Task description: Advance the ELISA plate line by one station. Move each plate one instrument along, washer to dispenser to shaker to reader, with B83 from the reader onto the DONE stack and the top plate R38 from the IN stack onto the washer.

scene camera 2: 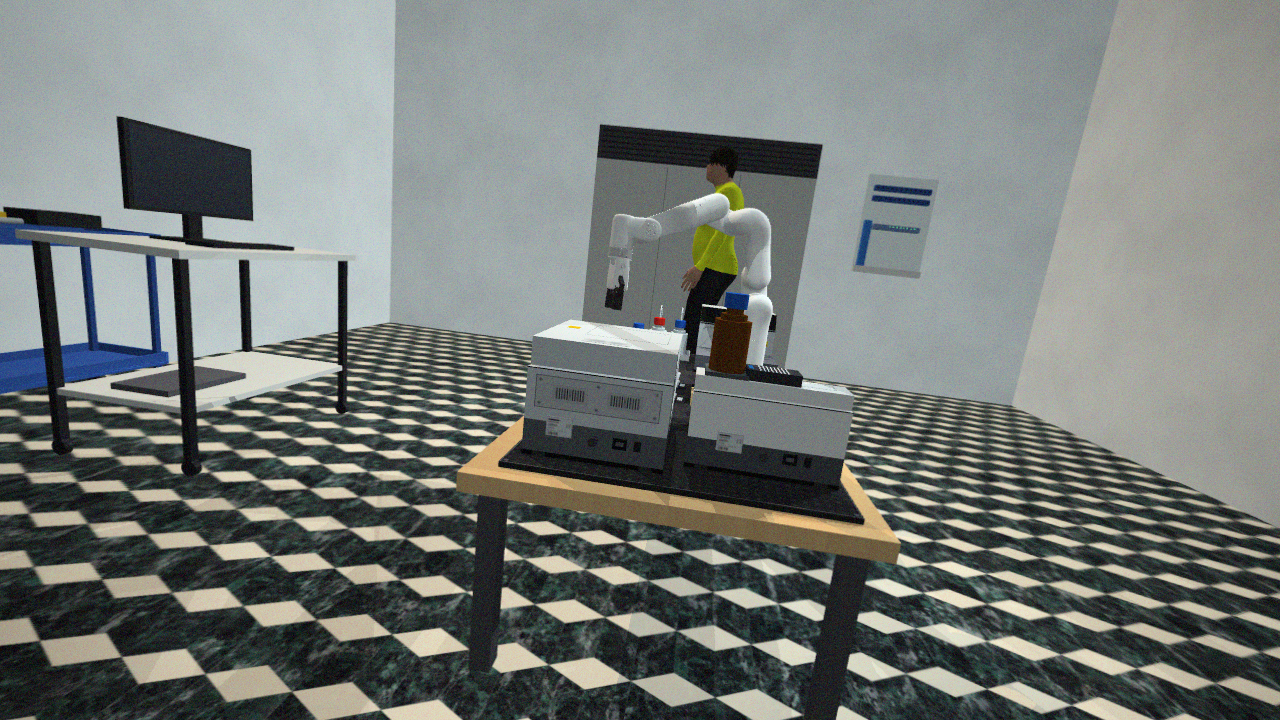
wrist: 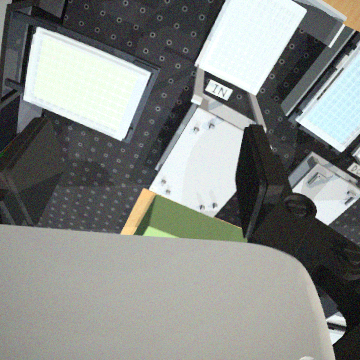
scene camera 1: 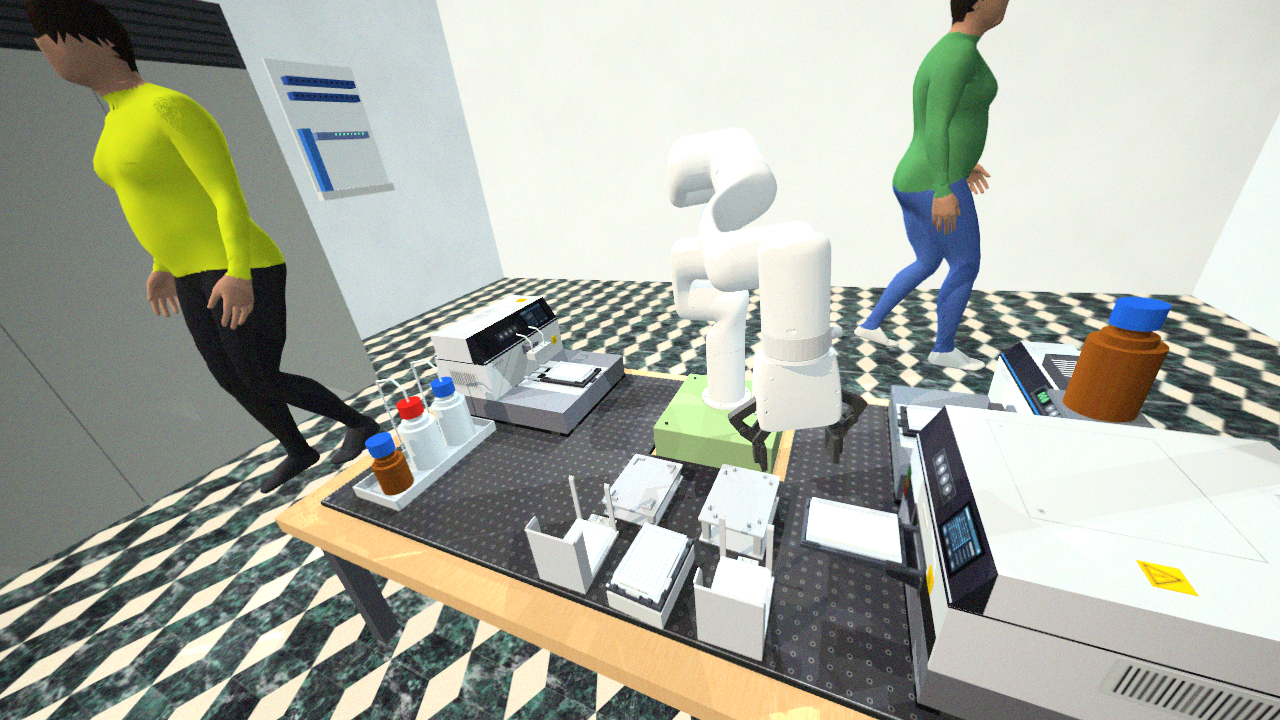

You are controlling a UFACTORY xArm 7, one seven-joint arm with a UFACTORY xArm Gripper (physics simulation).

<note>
My gripper is open, with nothing in its grasp. Further things: a brown bottle, an IN rack and a black perforated board.
My gripper shows as well in scene camera 2 and in the wrist view.
</note>
